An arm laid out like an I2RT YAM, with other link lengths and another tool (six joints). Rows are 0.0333 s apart.
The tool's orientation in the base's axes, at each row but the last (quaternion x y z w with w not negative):
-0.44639 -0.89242 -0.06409 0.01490
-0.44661 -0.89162 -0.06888 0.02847
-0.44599 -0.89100 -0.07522 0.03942
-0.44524 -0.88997 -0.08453 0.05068
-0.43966 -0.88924 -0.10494 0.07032
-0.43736 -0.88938 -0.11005 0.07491
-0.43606 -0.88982 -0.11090 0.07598
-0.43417 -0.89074 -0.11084 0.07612
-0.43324 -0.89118 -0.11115 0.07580
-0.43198 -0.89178 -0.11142 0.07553
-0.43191 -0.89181 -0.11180 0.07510
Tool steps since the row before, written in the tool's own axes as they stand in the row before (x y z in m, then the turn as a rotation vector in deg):
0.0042 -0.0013 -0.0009 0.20 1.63 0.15
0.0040 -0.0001 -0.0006 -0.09 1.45 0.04
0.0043 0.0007 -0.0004 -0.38 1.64 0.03
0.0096 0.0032 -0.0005 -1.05 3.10 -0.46
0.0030 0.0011 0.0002 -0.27 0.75 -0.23
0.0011 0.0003 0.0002 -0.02 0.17 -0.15
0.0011 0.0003 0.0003 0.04 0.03 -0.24
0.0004 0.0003 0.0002 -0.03 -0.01 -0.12
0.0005 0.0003 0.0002 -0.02 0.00 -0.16
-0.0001 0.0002 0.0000 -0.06 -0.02 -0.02
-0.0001 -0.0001 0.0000 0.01 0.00 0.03
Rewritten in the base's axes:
-0.0036 0.0025 0.0011 1.19 1.15 0.03
-0.0025 0.0030 0.0010 1.21 0.79 0.09
-0.0020 0.0037 0.0011 1.54 0.67 0.08
-0.0032 0.0093 0.0024 3.12 0.91 0.60
-0.0009 0.0030 0.0006 0.77 0.18 0.26
-0.0004 0.0011 0.0001 0.15 0.05 0.16
-0.0004 0.0011 0.0000 0.01 -0.02 0.24
0.0000 0.0005 -0.0001 0.02 -0.06 0.11
-0.0001 0.0006 0.0000 0.02 -0.06 0.15
0.0002 0.0000 0.0000 0.02 -0.06 0.00
0.0000 -0.0001 0.0000 -0.01 0.02 -0.03

